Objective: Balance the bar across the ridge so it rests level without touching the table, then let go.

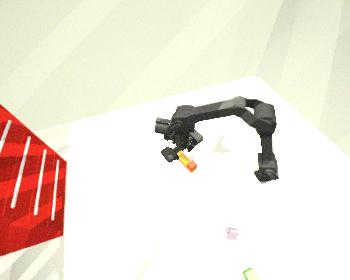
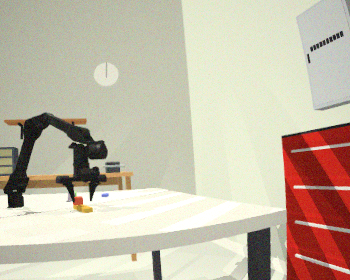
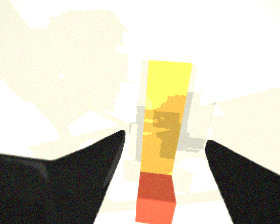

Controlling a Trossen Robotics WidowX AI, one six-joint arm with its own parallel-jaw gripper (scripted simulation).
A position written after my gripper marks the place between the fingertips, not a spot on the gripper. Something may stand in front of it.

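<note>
Here is my gripper [image 2: 82, 202], open, and I am holding nothing in the gripper. I can see the gripper [image 3: 164, 139] in another picture as well.
</note>
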